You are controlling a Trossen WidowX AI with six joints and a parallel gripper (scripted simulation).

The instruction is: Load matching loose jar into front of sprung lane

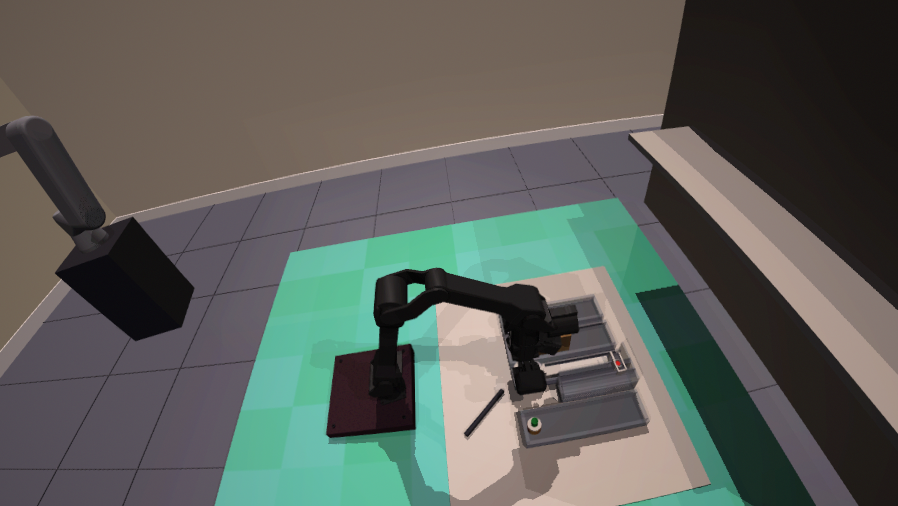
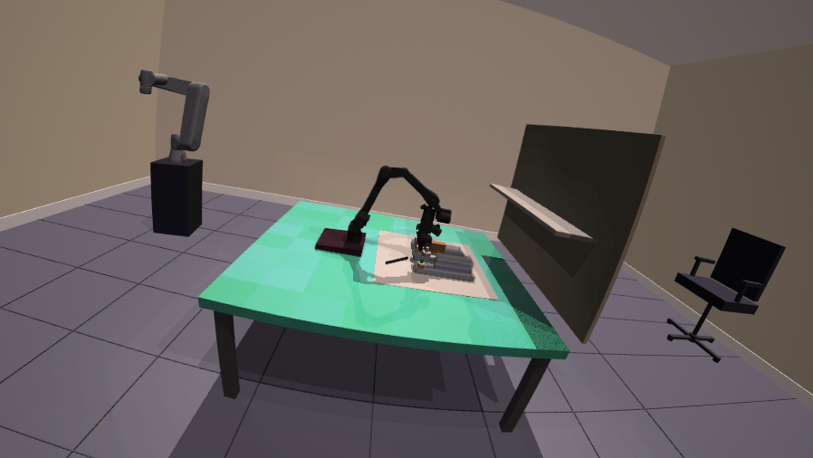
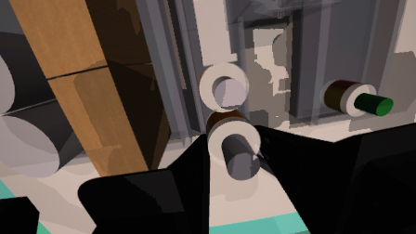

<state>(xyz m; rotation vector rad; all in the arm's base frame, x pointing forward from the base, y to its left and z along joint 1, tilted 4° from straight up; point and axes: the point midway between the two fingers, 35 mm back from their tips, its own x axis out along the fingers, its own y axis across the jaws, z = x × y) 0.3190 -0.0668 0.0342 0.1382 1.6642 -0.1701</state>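
My gripper tip is 7 cm short of the beige mat, 1 cm to the left of it and 5 cm above it. The rest, counted from my gripper tip: black pen 11 cm behind, 5 cm to the right, 5 cm below; then red mark 21 cm ahead, 8 cm to the right, 2 cm above; then sprung lane 14 cm ahead, 5 cm to the right, 3 cm below.
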